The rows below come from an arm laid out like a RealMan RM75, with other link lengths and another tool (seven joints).
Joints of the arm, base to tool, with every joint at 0 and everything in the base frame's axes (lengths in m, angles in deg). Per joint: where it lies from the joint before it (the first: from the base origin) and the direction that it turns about. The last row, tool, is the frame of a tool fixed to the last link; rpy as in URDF.
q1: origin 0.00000 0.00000 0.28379 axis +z
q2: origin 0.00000 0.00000 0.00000 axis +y
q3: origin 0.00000 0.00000 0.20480 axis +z
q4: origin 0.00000 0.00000 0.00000 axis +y
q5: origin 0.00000 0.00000 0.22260 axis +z
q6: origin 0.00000 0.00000 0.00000 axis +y
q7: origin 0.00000 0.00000 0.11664 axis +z
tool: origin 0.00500 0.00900 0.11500 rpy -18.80 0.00 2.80
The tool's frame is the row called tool.
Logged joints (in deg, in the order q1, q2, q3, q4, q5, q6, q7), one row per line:
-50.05, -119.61, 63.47, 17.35, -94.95, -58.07, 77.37
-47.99, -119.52, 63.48, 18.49, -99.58, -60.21, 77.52
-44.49, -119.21, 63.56, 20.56, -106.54, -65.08, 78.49
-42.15, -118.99, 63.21, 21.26, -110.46, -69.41, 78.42
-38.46, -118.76, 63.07, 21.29, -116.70, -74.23, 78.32
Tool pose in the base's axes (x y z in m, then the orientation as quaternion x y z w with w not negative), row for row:
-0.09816, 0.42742, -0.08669, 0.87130, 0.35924, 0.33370, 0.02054
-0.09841, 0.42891, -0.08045, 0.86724, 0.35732, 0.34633, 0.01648
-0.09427, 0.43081, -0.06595, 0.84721, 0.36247, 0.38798, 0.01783
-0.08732, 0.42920, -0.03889, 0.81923, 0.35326, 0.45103, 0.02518
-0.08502, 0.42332, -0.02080, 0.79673, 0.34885, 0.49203, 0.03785
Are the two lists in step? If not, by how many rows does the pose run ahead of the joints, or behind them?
The pose runs 1 row behind the joints: the pose in row i belongs to the joints in row i - 1.
